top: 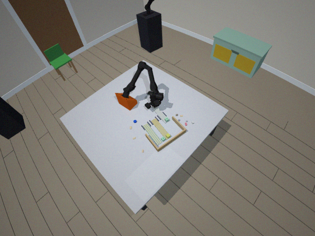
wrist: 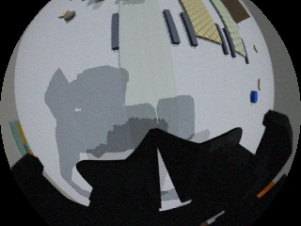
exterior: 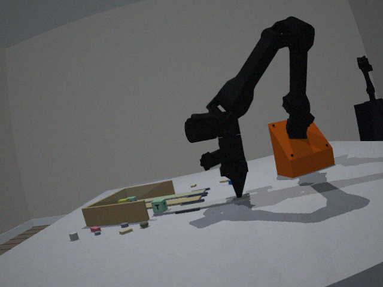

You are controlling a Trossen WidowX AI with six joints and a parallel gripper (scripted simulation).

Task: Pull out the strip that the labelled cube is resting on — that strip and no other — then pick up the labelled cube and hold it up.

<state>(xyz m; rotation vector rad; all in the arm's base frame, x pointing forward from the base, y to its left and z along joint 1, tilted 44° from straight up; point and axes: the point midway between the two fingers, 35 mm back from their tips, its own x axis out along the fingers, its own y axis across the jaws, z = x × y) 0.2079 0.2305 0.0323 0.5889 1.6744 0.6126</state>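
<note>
Now: gripper tip 10 cm short of the pale strip and 1 cm to the left of it. Also, from my gripper tip: blue piece (26 cm to the right, 1 cm ahead).
</note>
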